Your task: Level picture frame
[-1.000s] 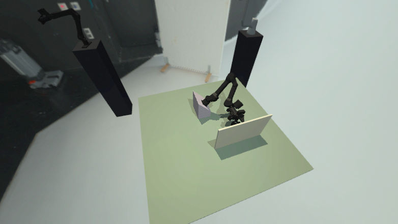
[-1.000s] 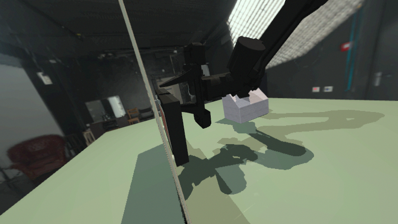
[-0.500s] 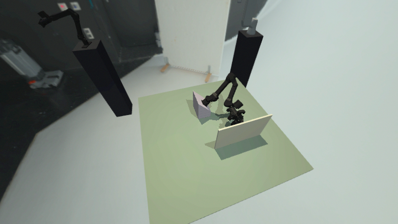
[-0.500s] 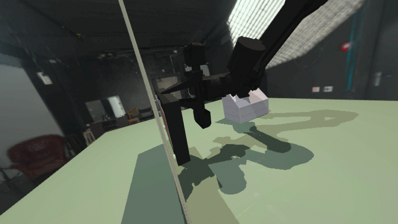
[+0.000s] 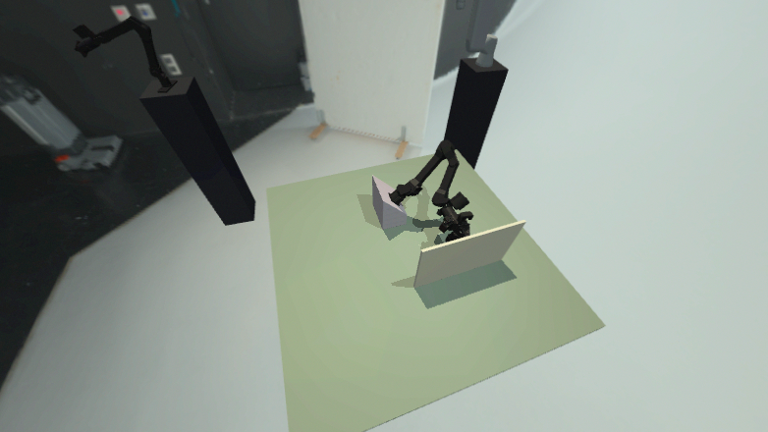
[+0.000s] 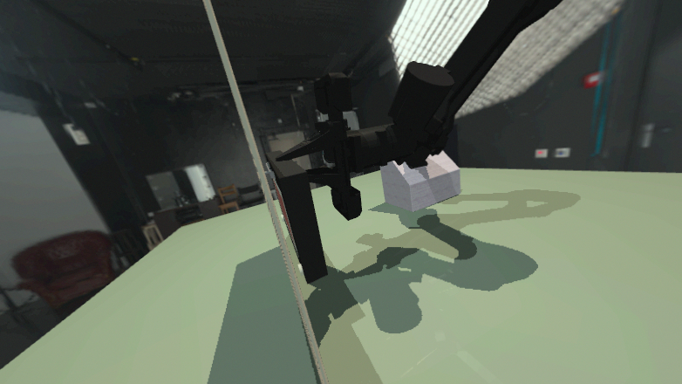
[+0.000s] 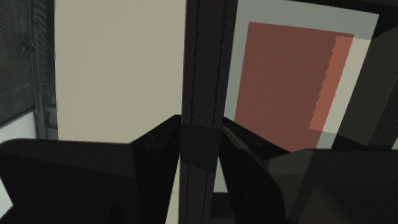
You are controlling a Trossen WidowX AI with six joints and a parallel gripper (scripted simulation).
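The picture frame lies 1 cm ahead of my gripper tip, 1 cm to the right of it and 5 cm below it. From my gripper tip the other things lie so: wall panel: 2 cm ahead, 6 cm below.
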